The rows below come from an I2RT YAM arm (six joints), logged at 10 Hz.
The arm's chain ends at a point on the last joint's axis. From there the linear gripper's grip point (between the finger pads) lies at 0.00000 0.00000 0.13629 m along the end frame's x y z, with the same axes.
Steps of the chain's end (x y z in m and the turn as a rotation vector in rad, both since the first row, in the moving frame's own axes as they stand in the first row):
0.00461 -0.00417 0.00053 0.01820 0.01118 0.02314
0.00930 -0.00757 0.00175 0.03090 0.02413 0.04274
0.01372 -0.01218 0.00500 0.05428 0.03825 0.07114
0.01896 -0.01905 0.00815 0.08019 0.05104 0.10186
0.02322 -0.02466 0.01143 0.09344 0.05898 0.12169
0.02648 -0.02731 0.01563 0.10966 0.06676 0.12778
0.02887 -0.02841 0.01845 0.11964 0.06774 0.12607
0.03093 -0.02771 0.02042 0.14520 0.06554 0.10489
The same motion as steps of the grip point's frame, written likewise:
0.00616 -0.00663 0.00050 0.01820 0.01118 0.02314
0.01268 -0.01171 0.00165 0.03090 0.02413 0.04274
0.01919 -0.01938 0.00470 0.05428 0.03825 0.07114
0.02645 -0.02959 0.00754 0.08019 0.05104 0.10186
0.03200 -0.03685 0.01060 0.09344 0.05898 0.12169
0.03648 -0.04159 0.01451 0.10966 0.06676 0.12778
0.03907 -0.04404 0.01717 0.11964 0.06774 0.12607
0.04084 -0.04691 0.01870 0.14520 0.06554 0.10489

